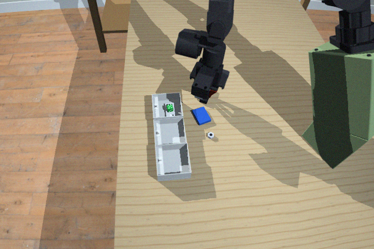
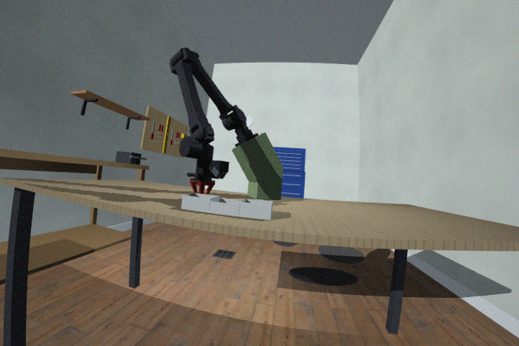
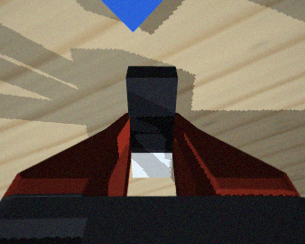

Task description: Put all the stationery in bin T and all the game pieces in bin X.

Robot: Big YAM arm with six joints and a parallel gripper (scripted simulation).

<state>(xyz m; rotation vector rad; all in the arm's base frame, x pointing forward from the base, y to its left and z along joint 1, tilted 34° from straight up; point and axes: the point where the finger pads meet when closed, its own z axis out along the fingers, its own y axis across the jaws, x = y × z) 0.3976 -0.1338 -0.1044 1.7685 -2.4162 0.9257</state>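
Right now my hand is 20 mm short of the flat blue block, 80 mm to the right of it and 10 mm above it. Also, from my hand: black-and-white eraser 10 mm to the right; then white domino 110 mm ahead, 70 mm to the left; then green die 110 mm ahead, 70 mm to the left, 10 mm above.
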